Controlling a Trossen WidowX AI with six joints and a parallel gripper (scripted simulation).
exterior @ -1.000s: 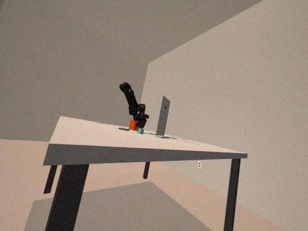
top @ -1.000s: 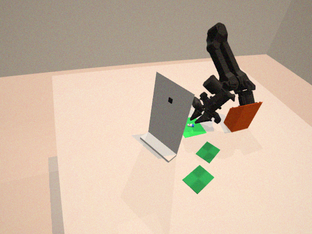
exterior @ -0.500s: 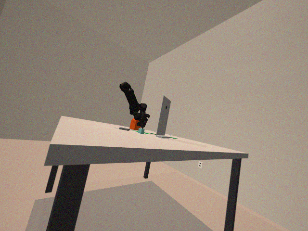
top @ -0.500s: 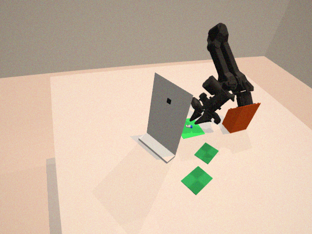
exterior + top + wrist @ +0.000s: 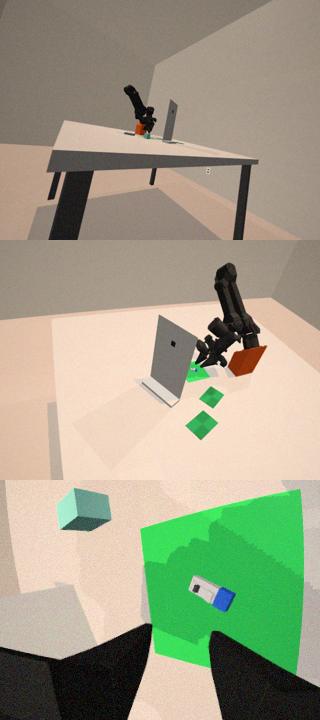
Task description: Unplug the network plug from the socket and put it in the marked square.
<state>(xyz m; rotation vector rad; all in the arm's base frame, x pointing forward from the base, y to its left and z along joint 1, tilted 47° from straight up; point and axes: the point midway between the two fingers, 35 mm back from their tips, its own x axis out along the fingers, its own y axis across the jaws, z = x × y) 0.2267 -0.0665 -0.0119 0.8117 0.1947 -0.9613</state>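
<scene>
Now: gripper tip 40 mm above the thin pale tab, 20 mm to the left of it and 10 mm short of it. From my gripper tip the other things lie so: bright green square: 50 mm below, 10 mm to the right; small teal block: 130 mm ahead, 100 mm to the right, 30 mm below; blue plug: 40 mm below, 20 mm to the right.
</scene>
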